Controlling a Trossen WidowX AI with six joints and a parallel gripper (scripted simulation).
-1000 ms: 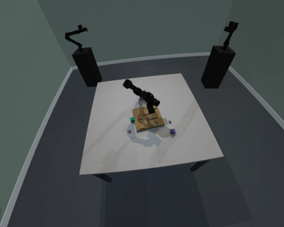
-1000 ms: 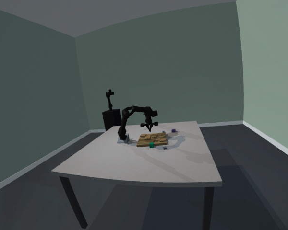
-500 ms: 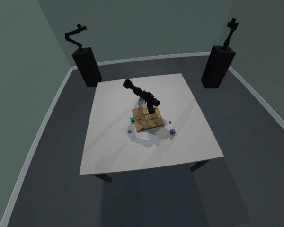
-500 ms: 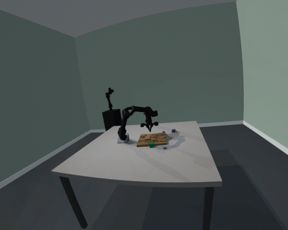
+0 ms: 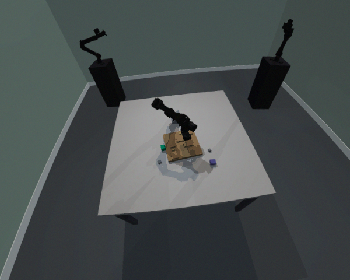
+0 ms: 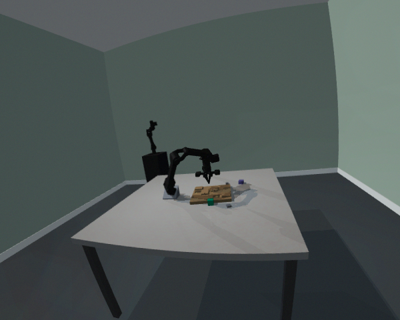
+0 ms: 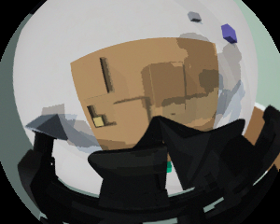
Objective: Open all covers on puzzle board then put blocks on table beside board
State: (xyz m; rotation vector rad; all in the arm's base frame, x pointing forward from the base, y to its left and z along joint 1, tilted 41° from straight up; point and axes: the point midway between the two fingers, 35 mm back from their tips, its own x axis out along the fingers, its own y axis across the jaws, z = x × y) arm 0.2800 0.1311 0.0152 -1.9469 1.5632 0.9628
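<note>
Right now my gripper tip is 2 cm short of the tan puzzle board, 2 cm to the left of it and 6 cm above it. Round my gripper tip: green block (7 cm ahead, 19 cm to the right, 6 cm below); then purple block (21 cm ahead, 22 cm to the left, 7 cm below).
</note>
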